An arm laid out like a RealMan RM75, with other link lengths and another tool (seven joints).
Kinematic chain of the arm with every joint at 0, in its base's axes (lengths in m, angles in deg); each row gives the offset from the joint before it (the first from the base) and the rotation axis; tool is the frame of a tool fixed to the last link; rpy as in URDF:
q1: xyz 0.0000 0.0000 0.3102 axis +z
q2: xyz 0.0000 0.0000 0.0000 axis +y
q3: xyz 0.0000 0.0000 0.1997 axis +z
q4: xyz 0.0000 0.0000 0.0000 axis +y
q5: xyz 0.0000 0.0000 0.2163 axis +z
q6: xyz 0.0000 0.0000 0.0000 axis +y
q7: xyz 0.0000 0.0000 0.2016 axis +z
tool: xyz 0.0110 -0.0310 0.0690 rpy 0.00 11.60 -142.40
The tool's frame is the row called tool.
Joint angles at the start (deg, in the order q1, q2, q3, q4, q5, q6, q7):
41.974 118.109 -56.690 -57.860 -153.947 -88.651 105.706
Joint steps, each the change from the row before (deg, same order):
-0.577 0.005 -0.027 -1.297 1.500 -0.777 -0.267
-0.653 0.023 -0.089 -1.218 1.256 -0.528 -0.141
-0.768 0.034 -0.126 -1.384 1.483 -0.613 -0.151
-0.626 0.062 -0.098 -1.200 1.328 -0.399 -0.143
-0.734 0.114 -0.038 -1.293 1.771 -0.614 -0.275
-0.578 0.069 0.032 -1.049 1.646 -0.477 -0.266
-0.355 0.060 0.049 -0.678 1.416 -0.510 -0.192
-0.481 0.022 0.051 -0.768 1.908 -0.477 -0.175
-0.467 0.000 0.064 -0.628 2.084 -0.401 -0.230
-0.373 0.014 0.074 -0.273 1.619 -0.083 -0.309
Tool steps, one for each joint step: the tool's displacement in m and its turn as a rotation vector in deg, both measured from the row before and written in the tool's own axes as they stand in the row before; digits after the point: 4 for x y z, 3 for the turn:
0.0037 -0.0049 -0.0023 1.065 0.962 -0.109
0.0028 -0.0034 -0.0020 0.745 0.884 -0.029
0.0031 -0.0042 -0.0022 0.902 0.996 -0.047
0.0036 -0.0039 -0.0017 0.778 1.008 -0.118
0.0038 -0.0061 -0.0015 1.269 1.163 -0.099
0.0041 -0.0055 -0.0013 1.160 1.137 -0.107
0.0031 -0.0056 -0.0006 1.163 0.817 -0.038
0.0042 -0.0067 -0.0007 1.422 1.168 0.050
0.0046 -0.0071 -0.0004 1.554 1.270 0.062
0.0034 -0.0049 0.0003 1.172 1.065 0.062

